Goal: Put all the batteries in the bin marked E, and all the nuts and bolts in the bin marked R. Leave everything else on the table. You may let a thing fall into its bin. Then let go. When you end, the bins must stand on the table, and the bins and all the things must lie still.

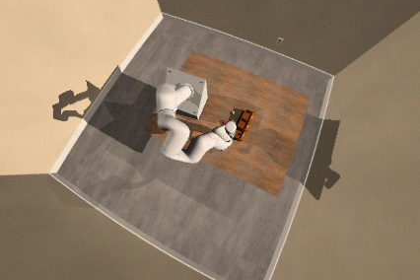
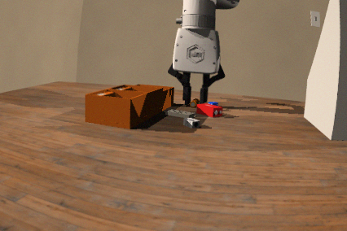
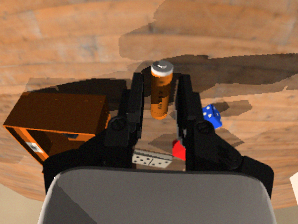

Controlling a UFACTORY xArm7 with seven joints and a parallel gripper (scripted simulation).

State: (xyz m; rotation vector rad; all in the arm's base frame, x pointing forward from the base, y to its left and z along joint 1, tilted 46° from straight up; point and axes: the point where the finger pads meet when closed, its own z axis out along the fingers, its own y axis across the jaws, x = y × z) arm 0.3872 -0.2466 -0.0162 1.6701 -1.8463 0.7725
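The orange cylindrical battery is 20 mm below my hand. Round my hand: blue piece: 40 mm behind, 30 mm to the left, 10 mm below; small black piece: 90 mm ahead, 40 mm to the left, 10 mm below; red block: 100 mm to the left, 40 mm behind, 10 mm below.
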